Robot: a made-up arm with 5 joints.
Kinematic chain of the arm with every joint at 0, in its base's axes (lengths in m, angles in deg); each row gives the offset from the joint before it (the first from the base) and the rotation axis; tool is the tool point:
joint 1: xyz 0 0 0.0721 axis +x
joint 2: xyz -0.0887 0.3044 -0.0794 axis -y
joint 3: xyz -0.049 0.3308 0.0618 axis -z
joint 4: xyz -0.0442 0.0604 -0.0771 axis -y
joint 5: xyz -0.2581 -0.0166 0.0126 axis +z
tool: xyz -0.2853 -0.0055 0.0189
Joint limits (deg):
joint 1: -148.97..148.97
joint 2: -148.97..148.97
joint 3: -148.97..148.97
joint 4: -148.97..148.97
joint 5: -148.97..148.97
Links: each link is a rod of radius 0.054 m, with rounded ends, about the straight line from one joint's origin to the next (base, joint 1, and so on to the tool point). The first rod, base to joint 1, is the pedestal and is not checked.
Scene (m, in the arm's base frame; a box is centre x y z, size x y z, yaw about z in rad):
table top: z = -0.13
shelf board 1: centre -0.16 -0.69 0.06 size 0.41 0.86 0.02 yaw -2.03
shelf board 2: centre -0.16 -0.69 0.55 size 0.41 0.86 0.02 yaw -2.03
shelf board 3: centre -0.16 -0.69 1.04 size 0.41 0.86 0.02 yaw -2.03
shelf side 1: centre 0.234 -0.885 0.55 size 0.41 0.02 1 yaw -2.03
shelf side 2: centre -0.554 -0.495 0.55 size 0.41 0.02 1 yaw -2.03
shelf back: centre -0.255 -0.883 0.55 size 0.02 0.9 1 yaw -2.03
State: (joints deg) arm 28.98 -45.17 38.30 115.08 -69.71
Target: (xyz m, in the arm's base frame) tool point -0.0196 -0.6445 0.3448
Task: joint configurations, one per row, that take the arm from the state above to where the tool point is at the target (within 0.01 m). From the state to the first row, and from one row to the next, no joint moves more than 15 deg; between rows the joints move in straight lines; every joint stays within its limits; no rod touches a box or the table.
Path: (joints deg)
1: 37.42 -57.31 24.33 101.00 -63.97
2: 45.85 -69.44 10.36 86.91 -58.23
3: 54.29 -81.58 -3.61 72.83 -52.48
4: 62.72 -93.72 -17.57 58.75 -46.74
5: 71.16 -105.86 -31.54 44.67 -41.00
6: 79.59 -117.99 -45.51 30.58 -35.26
7: 88.03 -130.13 -59.48 16.50 -29.52
8: 98.75 -125.16 -50.09 23.54 -32.26
9: 109.47 -120.18 -40.70 30.58 -35.00

